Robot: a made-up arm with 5 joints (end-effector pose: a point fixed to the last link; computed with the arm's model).
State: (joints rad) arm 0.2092 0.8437 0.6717 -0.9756 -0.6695
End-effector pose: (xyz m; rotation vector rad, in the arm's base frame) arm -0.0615 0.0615 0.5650 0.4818 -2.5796 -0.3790
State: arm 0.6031 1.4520 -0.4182 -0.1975 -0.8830
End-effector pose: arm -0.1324 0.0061 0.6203 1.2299 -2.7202 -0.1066
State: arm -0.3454 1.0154 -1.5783 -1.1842 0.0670
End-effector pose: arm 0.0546 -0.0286 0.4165 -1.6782 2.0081 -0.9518
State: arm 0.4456 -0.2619 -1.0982 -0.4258 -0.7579
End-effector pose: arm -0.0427 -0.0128 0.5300 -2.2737 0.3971 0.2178
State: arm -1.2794 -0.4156 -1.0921 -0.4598 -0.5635
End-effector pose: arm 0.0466 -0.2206 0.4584 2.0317 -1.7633 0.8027
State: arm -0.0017 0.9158 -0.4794 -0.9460 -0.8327
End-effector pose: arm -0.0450 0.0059 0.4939 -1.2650 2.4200 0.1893
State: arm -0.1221 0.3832 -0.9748 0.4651 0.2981
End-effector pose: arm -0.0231 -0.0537 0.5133 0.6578 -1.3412 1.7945
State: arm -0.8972 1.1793 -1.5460 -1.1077 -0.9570
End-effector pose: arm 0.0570 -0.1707 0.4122 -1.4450 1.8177 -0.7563
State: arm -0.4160 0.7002 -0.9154 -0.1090 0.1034
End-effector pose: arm 0.0050 -0.0602 0.4651 0.7023 -1.7831 1.3103
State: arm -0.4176 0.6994 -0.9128 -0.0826 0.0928
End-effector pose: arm 0.0042 -0.0601 0.4670 0.6866 -1.7698 1.3159
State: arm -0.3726 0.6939 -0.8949 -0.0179 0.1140
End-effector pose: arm -0.0015 -0.0549 0.4738 0.6638 -1.7120 1.3285
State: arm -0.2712 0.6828 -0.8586 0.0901 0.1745
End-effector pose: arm -0.0135 -0.0452 0.4872 0.6341 -1.6009 1.3545
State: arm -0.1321 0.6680 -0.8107 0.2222 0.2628
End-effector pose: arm -0.0304 -0.0355 0.5060 0.6004 -1.4556 1.3986
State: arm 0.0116 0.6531 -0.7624 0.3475 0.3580
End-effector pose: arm -0.0481 -0.0299 0.5262 0.5658 -1.3115 1.4556
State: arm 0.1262 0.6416 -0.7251 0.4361 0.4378
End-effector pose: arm -0.0621 -0.0287 0.5424 0.5385 -1.2042 1.5079
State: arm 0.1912 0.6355 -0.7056 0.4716 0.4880
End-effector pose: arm -0.0695 -0.0294 0.5506 0.5287 -1.1524 1.5378
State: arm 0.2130 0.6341 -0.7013 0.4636 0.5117
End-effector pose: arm -0.0715 -0.0300 0.5516 0.5367 -1.1458 1.5442
